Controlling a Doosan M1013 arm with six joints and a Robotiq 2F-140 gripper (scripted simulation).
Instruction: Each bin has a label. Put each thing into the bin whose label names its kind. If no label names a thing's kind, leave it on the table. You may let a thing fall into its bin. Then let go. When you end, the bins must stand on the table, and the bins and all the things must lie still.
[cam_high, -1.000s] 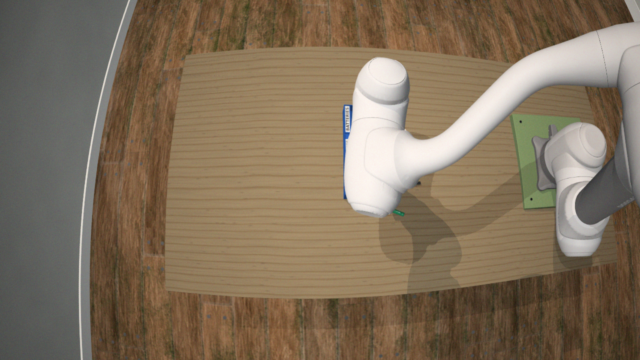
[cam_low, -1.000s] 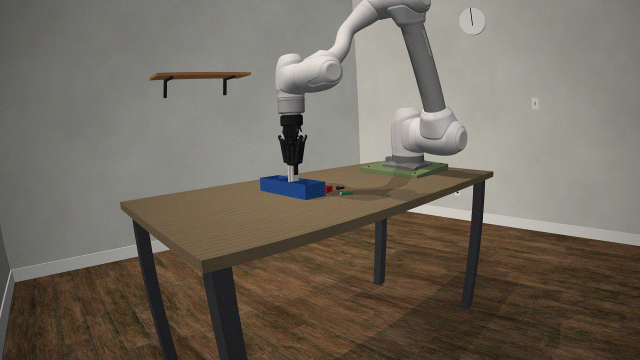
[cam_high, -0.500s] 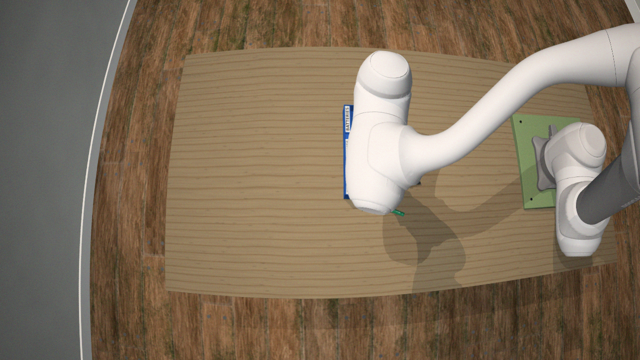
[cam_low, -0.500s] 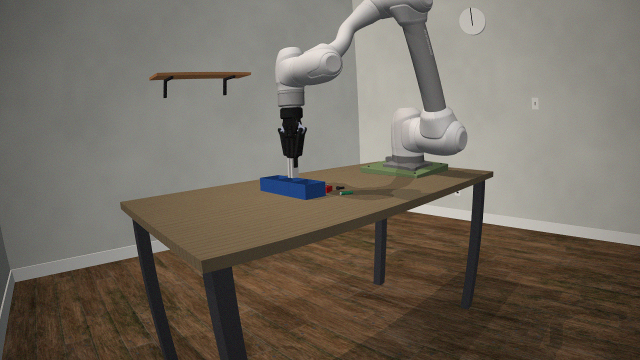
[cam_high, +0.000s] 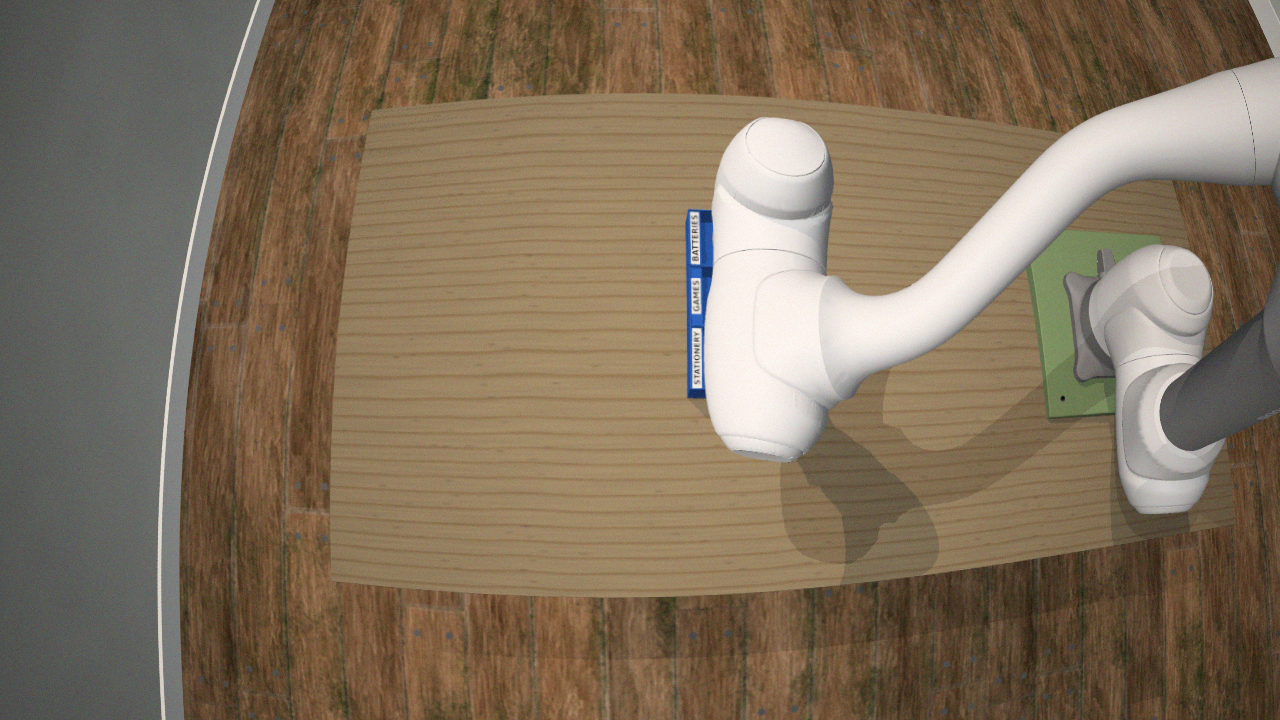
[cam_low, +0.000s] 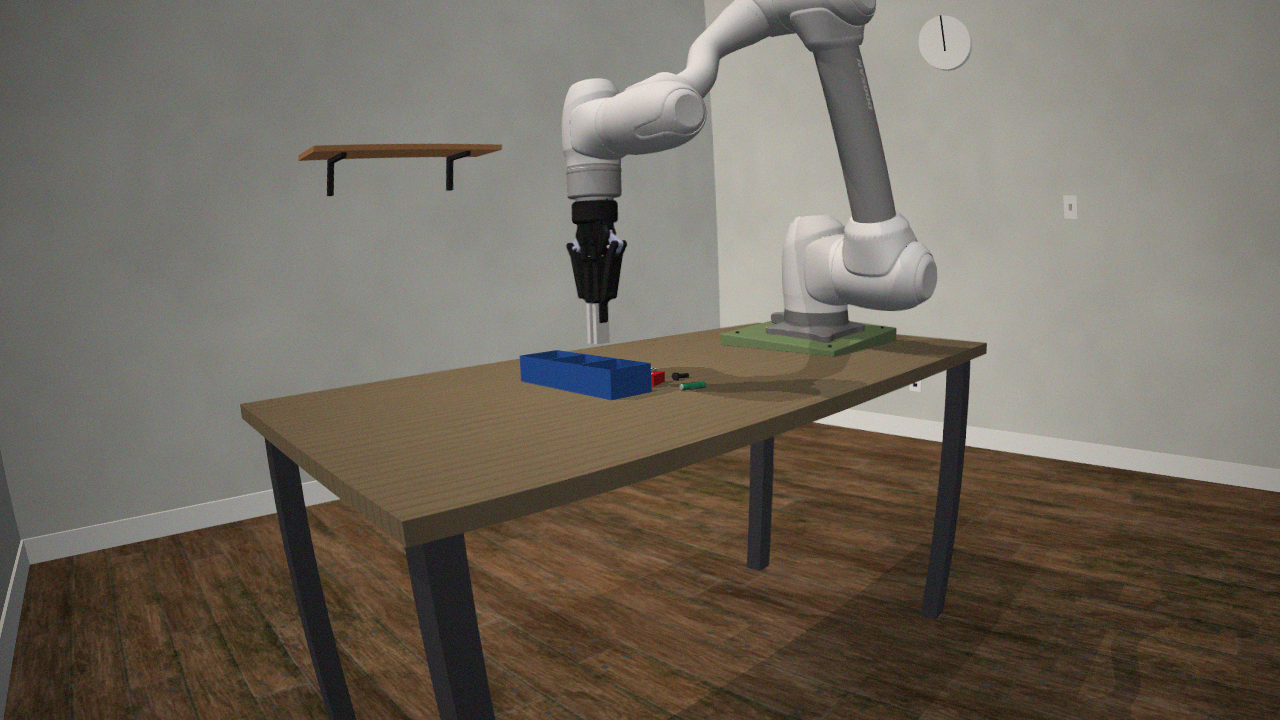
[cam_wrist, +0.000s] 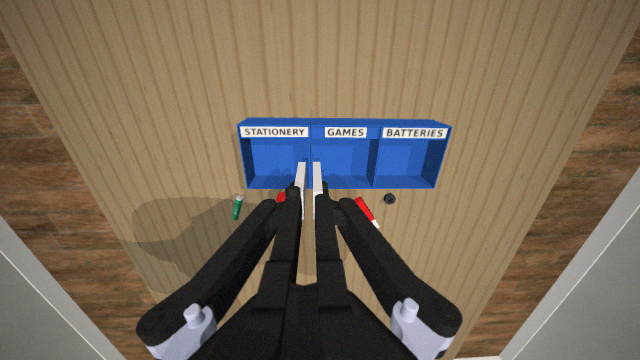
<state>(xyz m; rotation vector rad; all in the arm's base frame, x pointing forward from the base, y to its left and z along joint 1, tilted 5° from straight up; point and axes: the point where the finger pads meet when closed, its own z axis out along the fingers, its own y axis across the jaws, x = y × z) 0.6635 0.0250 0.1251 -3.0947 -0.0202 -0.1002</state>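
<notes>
My hand is 120 mm to the right of the green battery, 100 mm past it and 100 mm above it. Also, from my hand: white eraser: 110 mm behind, 100 mm below, 90 mm to the right; then red 9V battery: 100 mm below, 100 mm behind, 30 mm to the left; then white tile: 150 mm behind, 100 mm below, 30 mm to the right.
</notes>
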